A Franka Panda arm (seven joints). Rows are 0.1 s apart.
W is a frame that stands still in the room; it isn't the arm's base.
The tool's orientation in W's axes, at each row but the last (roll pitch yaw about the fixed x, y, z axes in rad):
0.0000 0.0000 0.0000
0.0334 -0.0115 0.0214
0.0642 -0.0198 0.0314
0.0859 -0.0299 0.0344
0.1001 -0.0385 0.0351
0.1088 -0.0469 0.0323
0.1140 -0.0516 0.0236
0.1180 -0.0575 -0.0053
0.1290 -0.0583 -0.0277
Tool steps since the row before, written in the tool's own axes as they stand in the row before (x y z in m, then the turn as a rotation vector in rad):
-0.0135 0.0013 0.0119 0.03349 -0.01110 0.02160
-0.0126 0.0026 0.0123 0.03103 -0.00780 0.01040
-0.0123 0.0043 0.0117 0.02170 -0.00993 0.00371
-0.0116 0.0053 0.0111 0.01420 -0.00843 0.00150
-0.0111 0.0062 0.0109 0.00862 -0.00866 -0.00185
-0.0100 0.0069 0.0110 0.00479 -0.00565 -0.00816
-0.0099 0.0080 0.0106 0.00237 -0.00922 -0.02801
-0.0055 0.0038 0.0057 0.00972 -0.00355 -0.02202
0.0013 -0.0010 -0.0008 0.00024 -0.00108 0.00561
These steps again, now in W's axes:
-0.0135 0.0013 0.0119 0.03349 -0.01110 0.02160
-0.0128 0.0019 0.0122 0.03108 -0.00748 0.01049
-0.0126 0.0031 0.0117 0.02194 -0.00946 0.00349
-0.0121 0.0039 0.0112 0.01446 -0.00804 0.00120
-0.0117 0.0047 0.0110 0.00901 -0.00812 -0.00237
-0.0107 0.0053 0.0112 0.00534 -0.00456 -0.00849
-0.0106 0.0065 0.0109 0.00400 -0.00588 -0.02872
-0.0058 0.0031 0.0058 0.01098 -0.00099 -0.02169
0.0013 -0.0009 -0.0008 -0.00013 -0.00179 0.00543

